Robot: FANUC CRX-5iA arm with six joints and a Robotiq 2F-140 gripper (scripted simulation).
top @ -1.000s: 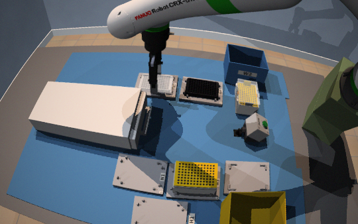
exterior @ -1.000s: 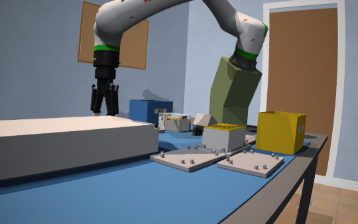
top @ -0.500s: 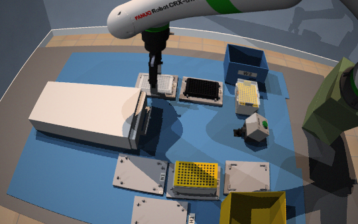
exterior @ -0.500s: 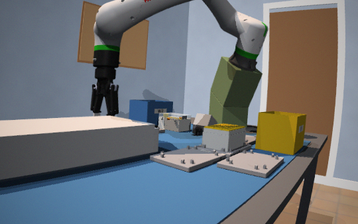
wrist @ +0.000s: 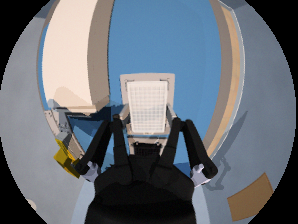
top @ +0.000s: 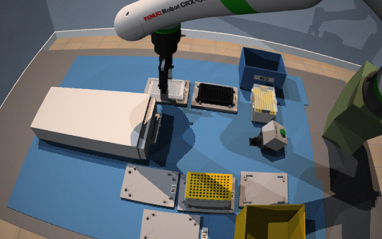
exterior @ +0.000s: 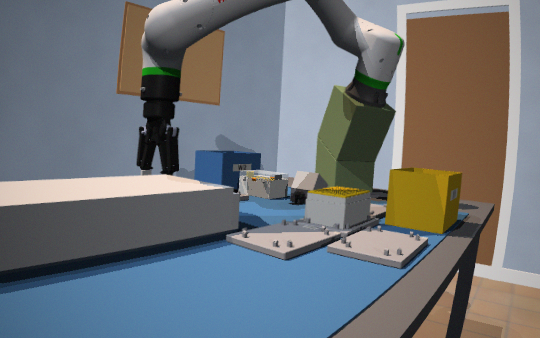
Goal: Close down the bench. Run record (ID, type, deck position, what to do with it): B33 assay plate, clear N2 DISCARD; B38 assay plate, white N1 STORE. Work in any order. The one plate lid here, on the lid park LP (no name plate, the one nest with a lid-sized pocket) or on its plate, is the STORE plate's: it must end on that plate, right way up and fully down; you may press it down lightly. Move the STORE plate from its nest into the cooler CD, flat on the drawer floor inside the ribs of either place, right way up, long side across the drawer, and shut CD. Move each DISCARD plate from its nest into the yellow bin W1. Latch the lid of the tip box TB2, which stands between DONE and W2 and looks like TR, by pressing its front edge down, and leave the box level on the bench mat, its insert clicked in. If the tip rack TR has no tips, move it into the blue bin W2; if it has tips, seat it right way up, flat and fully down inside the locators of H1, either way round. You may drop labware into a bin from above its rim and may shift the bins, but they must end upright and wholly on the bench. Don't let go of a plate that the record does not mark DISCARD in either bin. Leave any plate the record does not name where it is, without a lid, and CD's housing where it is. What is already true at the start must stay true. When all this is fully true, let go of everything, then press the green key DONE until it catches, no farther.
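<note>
My gripper is now 400 mm to the right of the tip rack TR, 140 mm past it and 10 mm below it. Also, from my hand: cooler drawer: 180 mm to the left, 170 mm ahead, 10 mm below; clear plate: 20 mm below; black plate: 180 mm behind, 20 mm to the left, 20 mm below.
</note>
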